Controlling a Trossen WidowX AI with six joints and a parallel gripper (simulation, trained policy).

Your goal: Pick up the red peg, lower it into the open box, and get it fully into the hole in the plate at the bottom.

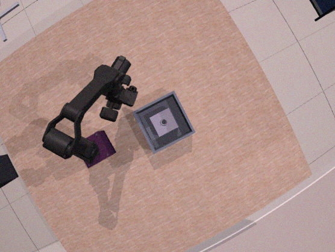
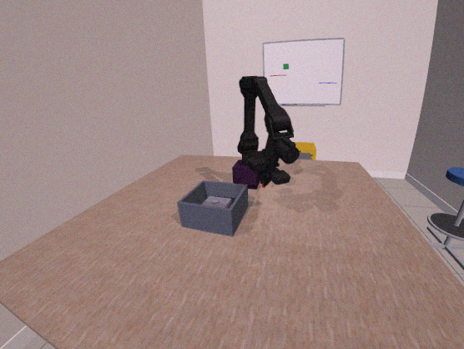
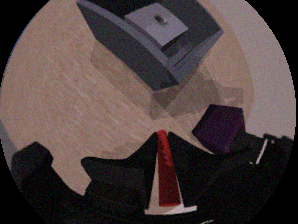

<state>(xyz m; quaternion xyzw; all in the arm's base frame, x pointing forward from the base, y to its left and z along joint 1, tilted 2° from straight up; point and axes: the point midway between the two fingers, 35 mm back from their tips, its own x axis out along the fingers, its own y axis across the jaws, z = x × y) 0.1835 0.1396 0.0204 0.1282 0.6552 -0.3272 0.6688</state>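
Right now my gripper tip is 140 mm short of the plate, 130 mm to the left of it and 40 mm above it. Round my gripper tip: red peg 10 mm to the left, 30 mm above; grey box 140 mm ahead, 130 mm to the right, 60 mm below.
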